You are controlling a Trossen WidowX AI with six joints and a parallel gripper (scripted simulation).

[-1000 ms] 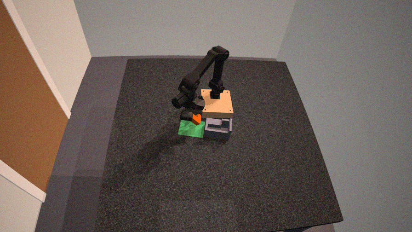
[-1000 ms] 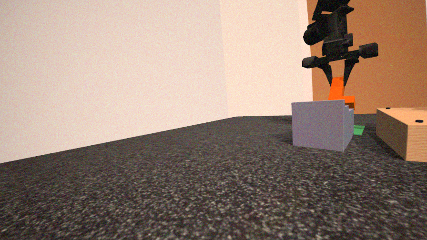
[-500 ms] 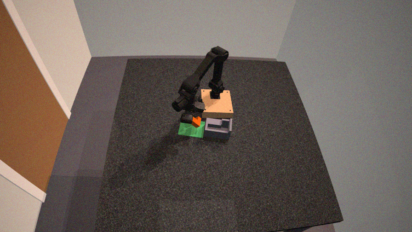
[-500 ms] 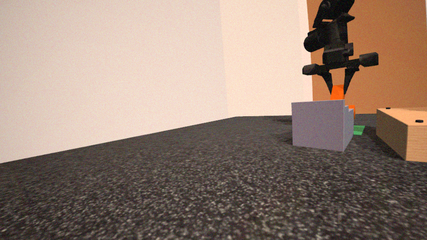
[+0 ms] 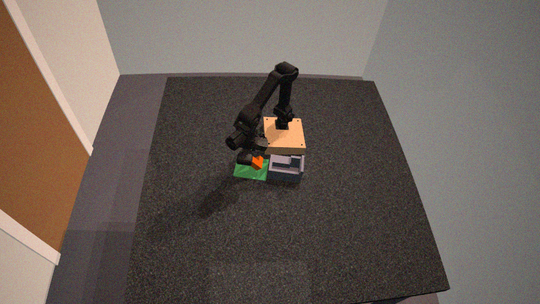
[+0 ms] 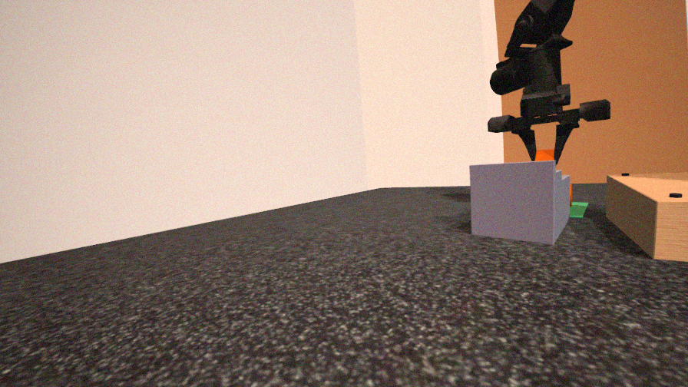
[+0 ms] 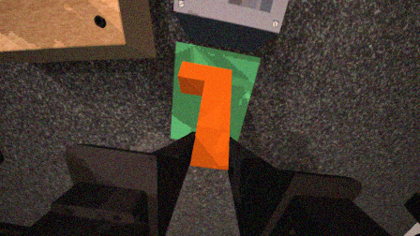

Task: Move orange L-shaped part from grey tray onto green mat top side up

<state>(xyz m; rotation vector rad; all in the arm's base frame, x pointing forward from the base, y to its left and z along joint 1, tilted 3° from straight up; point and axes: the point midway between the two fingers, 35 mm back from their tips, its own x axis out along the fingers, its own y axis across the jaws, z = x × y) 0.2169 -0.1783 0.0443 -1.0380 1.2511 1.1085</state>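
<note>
My gripper tip is 1 cm past the orange L-shaped part, 3 cm to the right of it and 3 cm above it. Also, from my gripper tip: green mat 2 cm to the left, 9 cm below.
</note>
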